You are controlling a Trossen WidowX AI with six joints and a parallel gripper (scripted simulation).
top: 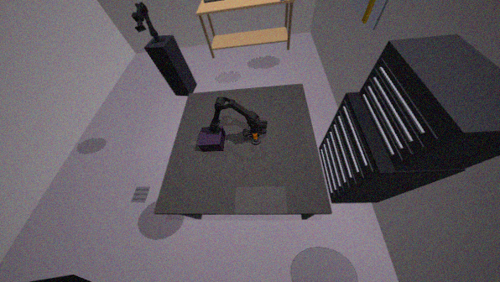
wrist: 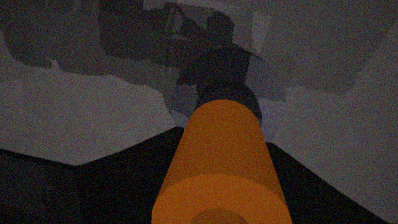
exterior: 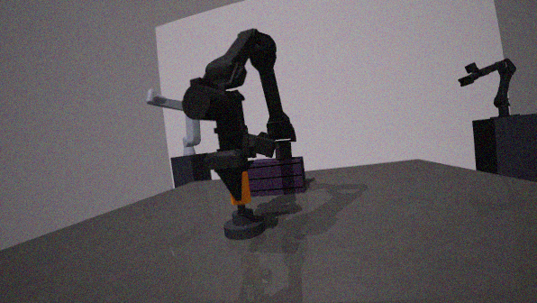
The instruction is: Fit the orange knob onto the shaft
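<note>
The orange knob lies 20 mm above my gripper tip. The rest, counted from my gripper tip: D-shaped shaft 40 mm below.
</note>
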